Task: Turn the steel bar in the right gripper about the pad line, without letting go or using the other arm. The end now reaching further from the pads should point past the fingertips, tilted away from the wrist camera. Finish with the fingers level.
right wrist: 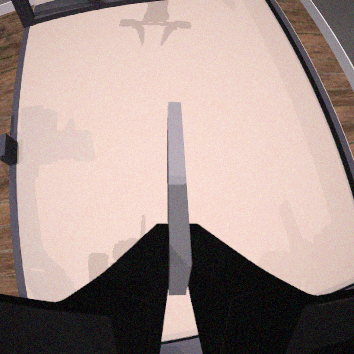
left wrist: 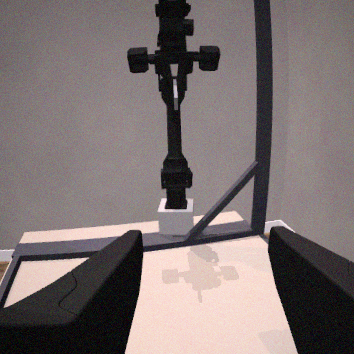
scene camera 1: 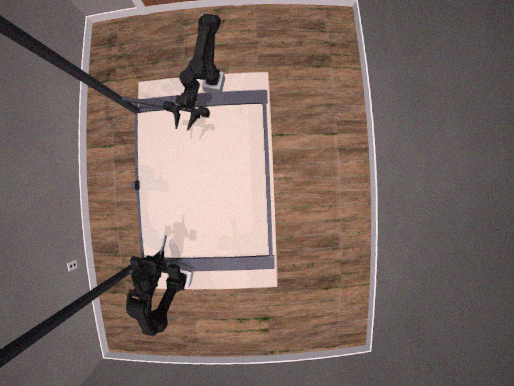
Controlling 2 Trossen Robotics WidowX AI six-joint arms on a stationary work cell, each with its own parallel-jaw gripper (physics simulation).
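Places are measured from the left arm's base along level axes (x ahead, y left, z up), in millimetres.
Pixels of known places: left gripper, fingertip midpoint: (left wrist: 206, 240) (scene camera 1: 181, 129); right gripper, fingertip midpoint: (right wrist: 176, 234) (left wrist: 174, 90) (scene camera 1: 162, 250); left arm's base at its link origin: (scene camera 1: 212, 79); right arm's base at its link origin: (left wrist: 175, 204) (scene camera 1: 180, 278).
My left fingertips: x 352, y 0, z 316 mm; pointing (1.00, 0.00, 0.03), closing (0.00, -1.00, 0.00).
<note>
For each thing: its middle in the pictures, then the offset to it from my left fingertips. Level surfaces: height alone.
- steel bar at the middle of its body: (right wrist: 175, 184) (left wrist: 174, 93) (scene camera 1: 163, 245) dz +38, dx +460, dy +23 mm
- pale table top at its surface level: dz -395 mm
- small dark block at the middle of its body: (right wrist: 6, 149) (scene camera 1: 135, 185) dz -364, dx +289, dy -323 mm
The steel bar (right wrist: 176, 145) (scene camera 1: 164, 243) (left wrist: 175, 90) is a slim grey bar clamped between the fingertips of my right gripper (right wrist: 176, 234) (scene camera 1: 160, 256) (left wrist: 174, 90). In the right wrist view its long part reaches up the picture past the fingertips and narrows away from the camera. Its upper stretch is light, its lower stretch darker, and a short end shows below the tips. The right fingers are not level: they slant down, and their wrist camera looks onto the table. My left gripper (scene camera 1: 182, 128) (left wrist: 206, 240) is partly open and empty, far from the bar.
The pale table top (scene camera 1: 210, 175) (right wrist: 105, 80) lies below both grippers, framed by grey rails (scene camera 1: 235, 263). Dark posts (left wrist: 262, 115) rise at the frame corners. A small dark block (scene camera 1: 135, 185) (right wrist: 8, 149) sits on one side rail. Arm shadows fall on the table.
</note>
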